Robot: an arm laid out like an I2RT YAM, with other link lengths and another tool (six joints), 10 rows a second.
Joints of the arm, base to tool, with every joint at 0 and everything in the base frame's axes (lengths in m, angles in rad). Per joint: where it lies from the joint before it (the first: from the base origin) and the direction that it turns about. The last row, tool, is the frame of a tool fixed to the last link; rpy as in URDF.
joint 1: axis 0 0 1 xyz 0.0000 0.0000 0.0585
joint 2: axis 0 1 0 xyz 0.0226 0.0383 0.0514
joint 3: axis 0 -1 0 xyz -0.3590 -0.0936 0.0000
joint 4: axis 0 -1 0 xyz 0.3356 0.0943 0.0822
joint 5: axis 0 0 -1 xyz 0.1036 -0.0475 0.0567
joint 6: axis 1 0 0 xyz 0.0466 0.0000 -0.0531
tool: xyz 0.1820 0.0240 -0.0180 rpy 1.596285 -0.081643 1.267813
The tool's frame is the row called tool.
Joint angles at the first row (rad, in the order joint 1, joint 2, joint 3, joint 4, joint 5, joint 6):
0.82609, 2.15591, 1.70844, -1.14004, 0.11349, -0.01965
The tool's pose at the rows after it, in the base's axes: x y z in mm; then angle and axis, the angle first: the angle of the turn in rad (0 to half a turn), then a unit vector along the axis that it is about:
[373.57, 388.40, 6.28, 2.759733, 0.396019, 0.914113, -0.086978]
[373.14, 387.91, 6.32, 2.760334, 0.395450, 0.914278, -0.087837]
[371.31, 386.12, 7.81, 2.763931, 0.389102, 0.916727, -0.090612]
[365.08, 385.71, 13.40, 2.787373, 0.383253, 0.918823, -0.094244]
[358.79, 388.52, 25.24, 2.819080, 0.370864, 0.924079, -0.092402]
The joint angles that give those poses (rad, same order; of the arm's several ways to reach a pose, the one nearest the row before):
0.82609, 2.15285, 1.70765, -1.14002, 0.11654, -0.01087
0.82608, 2.15286, 1.70766, -1.14193, 0.11654, -0.01164
0.82608, 2.15284, 1.71148, -1.15340, 0.11501, -0.02347
0.82608, 2.15287, 1.72676, -1.18467, 0.09556, -0.03262
0.82608, 2.15285, 1.75993, -1.22853, 0.06504, -0.05780

